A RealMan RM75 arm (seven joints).
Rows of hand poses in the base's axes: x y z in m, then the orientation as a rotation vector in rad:
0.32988 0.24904 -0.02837 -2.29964 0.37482 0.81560
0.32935 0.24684 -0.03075 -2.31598 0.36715 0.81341
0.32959 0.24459 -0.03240 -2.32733 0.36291 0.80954
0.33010 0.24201 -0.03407 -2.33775 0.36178 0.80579
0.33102 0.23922 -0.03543 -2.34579 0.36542 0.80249
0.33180 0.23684 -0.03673 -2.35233 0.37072 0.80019
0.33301 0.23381 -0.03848 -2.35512 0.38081 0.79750
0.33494 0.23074 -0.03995 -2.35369 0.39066 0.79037
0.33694 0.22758 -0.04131 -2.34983 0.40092 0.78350
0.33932 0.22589 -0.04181 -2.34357 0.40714 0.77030
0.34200 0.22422 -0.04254 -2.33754 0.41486 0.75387
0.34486 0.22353 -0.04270 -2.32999 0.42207 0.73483
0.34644 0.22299 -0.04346 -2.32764 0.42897 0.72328
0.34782 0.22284 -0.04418 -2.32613 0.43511 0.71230
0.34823 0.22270 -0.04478 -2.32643 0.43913 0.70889
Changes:
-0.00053 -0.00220 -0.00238 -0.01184 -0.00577 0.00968
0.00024 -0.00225 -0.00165 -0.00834 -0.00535 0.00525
0.00051 -0.00258 -0.00167 -0.00858 -0.00431 0.00300
0.00092 -0.00279 -0.00136 -0.00809 -0.00244 -0.00069
0.00078 -0.00238 -0.00130 -0.00741 -0.00111 -0.00192
0.00121 -0.00303 -0.00175 -0.00559 0.00028 -0.00633
0.00193 -0.00307 -0.00147 -0.00120 -0.00243 -0.00896
0.00200 -0.00316 -0.00136 0.00079 -0.00185 -0.00996
0.00238 -0.00169 -0.00050 0.00496 -0.00713 -0.01018
0.00268 -0.00167 -0.00073 0.00450 -0.00909 -0.01208
0.00286 -0.00069 -0.00016 0.00619 -0.01096 -0.01309
0.00158 -0.00054 -0.00076 0.00081 -0.00619 -0.00882
0.00138 -0.00015 -0.00072 0.00020 -0.00606 -0.00788
0.00041 -0.00014 -0.00060 -0.00135 -0.00137 -0.00355

